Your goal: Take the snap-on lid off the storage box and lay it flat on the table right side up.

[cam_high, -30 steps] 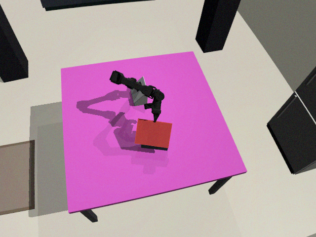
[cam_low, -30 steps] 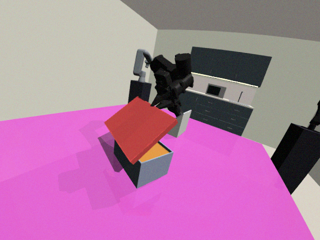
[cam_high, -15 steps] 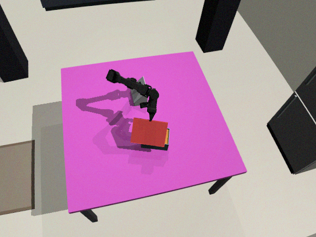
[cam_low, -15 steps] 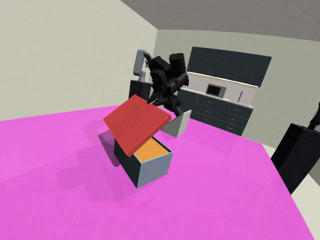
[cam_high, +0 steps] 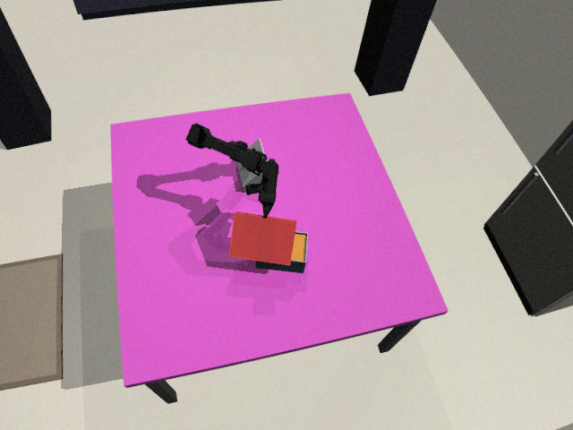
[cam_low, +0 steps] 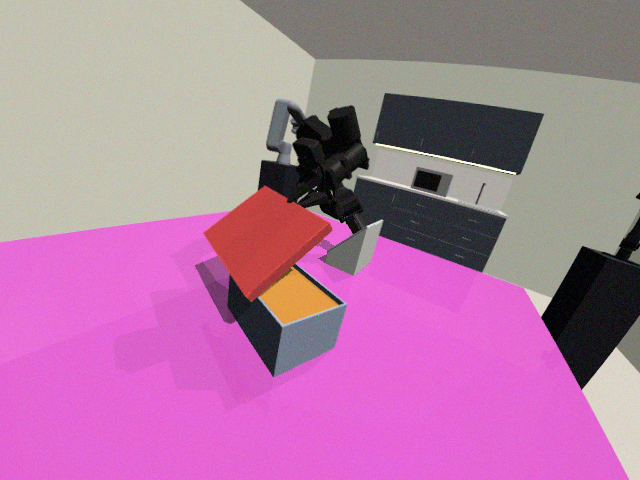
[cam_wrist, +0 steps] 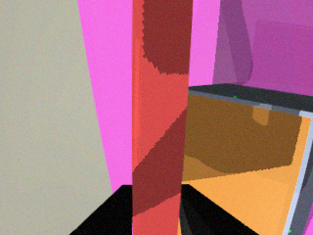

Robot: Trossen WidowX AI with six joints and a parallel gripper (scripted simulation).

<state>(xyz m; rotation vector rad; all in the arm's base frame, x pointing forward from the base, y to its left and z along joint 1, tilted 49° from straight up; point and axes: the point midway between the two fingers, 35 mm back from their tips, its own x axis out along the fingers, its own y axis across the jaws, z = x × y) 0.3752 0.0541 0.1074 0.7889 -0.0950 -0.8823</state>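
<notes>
The red lid lies 60 mm ahead of my gripper tip, 50 mm below it and 30 mm to the right of it. From my gripper tip the other things lie so: grey-blue storage box: 180 mm below, 70 mm ahead, 60 mm to the left.
</notes>
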